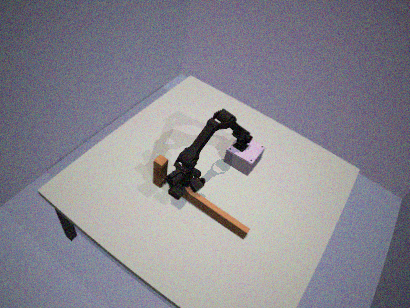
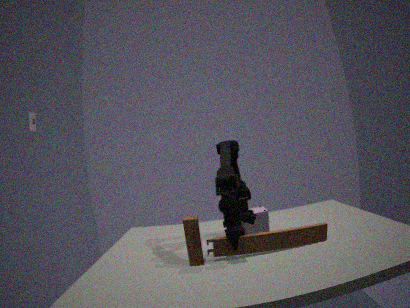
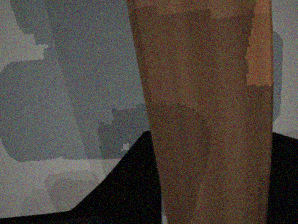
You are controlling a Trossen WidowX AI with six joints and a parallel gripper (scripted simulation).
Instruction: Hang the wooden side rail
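My gripper tip is 2 cm short of the headboard post, 14 cm to the left of it and 5 cm below it.
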